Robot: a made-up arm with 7 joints. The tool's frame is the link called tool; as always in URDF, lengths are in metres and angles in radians.
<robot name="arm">
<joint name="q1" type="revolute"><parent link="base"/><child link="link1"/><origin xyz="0 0 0.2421"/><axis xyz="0 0 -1"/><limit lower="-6.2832" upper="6.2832" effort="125" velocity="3.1"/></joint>
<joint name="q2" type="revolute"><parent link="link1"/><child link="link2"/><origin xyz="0 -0.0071 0.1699"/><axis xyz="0 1 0"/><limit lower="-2.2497" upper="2.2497" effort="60" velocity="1.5"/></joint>
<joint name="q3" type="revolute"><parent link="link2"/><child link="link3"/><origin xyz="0 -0.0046 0.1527"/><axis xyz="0 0 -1"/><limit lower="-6.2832" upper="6.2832" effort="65" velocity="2.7"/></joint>
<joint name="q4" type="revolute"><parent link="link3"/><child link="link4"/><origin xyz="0 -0.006 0.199"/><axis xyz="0 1 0"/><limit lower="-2.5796" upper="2.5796" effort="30" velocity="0.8"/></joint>
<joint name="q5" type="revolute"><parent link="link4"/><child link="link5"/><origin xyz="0 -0.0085 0.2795"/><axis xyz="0 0 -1"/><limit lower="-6.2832" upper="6.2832" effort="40" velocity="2.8"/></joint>
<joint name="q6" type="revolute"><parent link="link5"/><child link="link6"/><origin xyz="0 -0.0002 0.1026"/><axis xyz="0 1 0"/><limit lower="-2.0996" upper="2.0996" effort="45" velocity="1.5"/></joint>
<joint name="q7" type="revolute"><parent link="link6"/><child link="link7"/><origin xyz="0 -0.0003 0.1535"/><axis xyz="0 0 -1"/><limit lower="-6.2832" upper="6.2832" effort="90" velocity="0.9"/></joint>
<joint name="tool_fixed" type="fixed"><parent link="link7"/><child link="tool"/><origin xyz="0 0 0" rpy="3.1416 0 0"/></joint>
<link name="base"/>
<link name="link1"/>
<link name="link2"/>
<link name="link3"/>
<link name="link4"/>
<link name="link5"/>
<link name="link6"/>
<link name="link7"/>
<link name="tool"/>
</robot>
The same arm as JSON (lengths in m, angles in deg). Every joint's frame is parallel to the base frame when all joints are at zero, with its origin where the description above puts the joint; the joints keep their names.
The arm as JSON. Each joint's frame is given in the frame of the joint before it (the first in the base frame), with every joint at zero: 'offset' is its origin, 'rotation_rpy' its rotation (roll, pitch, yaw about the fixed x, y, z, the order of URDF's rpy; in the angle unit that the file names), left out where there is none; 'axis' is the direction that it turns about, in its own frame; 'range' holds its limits. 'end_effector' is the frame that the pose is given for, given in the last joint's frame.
{"length_unit": "m", "angle_unit": "deg", "chain": [
  {"id": "q1", "offset": [0.0, 0.0, 0.2421], "axis": "-z", "range": [-360.0, 360.0]},
  {"id": "q2", "offset": [0.0, -0.0071, 0.1699], "axis": "+y", "range": [-128.9, 128.9]},
  {"id": "q3", "offset": [0.0, -0.0046, 0.1527], "axis": "-z", "range": [-360.0, 360.0]},
  {"id": "q4", "offset": [0.0, -0.006, 0.199], "axis": "+y", "range": [-147.8, 147.8]},
  {"id": "q5", "offset": [0.0, -0.0085, 0.2795], "axis": "-z", "range": [-360.0, 360.0]},
  {"id": "q6", "offset": [0.0, -0.0002, 0.1026], "axis": "+y", "range": [-120.3, 120.3]},
  {"id": "q7", "offset": [0.0, -0.0003, 0.1535], "axis": "-z", "range": [-360.0, 360.0]}
], "end_effector": {"offset": [0.0, 0.0, 0.0], "rotation_rpy": [-180.0, 0.0, 0.0]}}

